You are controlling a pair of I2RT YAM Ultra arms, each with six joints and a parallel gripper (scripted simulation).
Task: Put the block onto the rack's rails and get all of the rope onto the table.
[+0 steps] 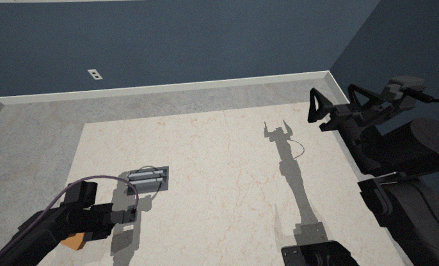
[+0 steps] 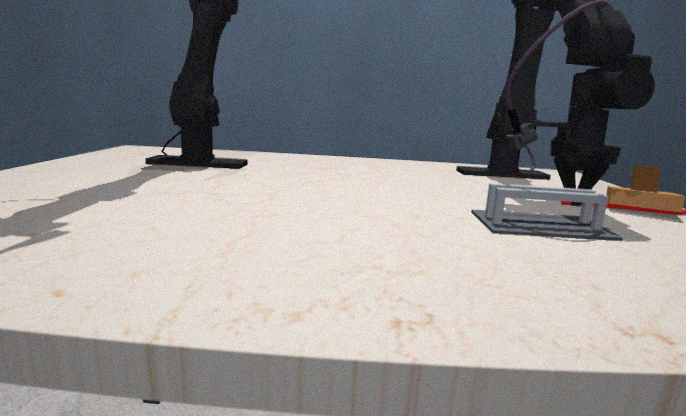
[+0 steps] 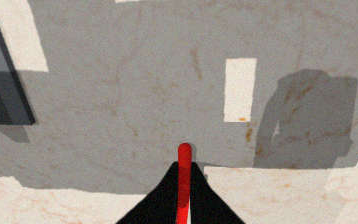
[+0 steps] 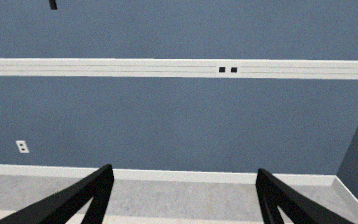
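Observation:
My left gripper is now 1 cm short of the orange block, 11 cm to the right of it and 3 cm below it. Round my left hand: grey rack: 12 cm ahead, 13 cm to the right, 1 cm above.

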